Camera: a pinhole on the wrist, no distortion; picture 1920 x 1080 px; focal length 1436.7 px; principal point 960.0 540.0 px. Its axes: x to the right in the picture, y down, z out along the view. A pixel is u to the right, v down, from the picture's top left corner.
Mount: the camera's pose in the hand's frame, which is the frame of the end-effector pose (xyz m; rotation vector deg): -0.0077 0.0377 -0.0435 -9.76 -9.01 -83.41
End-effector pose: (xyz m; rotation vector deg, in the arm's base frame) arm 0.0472 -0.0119 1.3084 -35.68 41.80 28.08
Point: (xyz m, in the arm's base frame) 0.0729 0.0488 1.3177
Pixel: 1514.2 924.7
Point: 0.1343 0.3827 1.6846
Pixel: 1072.9 187.8
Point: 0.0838 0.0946 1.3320
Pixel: 1223.6 866.0
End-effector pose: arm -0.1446 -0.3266 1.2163 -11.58 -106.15 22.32
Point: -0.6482 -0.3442 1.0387
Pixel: 1167.3 523.9
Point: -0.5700 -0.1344 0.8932
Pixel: 495.1 375.5
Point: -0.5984 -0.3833 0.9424
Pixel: 1142.9 228.0
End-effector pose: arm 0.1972 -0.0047 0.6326 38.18 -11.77 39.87
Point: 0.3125 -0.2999 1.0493
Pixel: 1502.9 762.1
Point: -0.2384 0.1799 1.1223
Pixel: outside the picture
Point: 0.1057 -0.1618 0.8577
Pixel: 1035.3 275.6
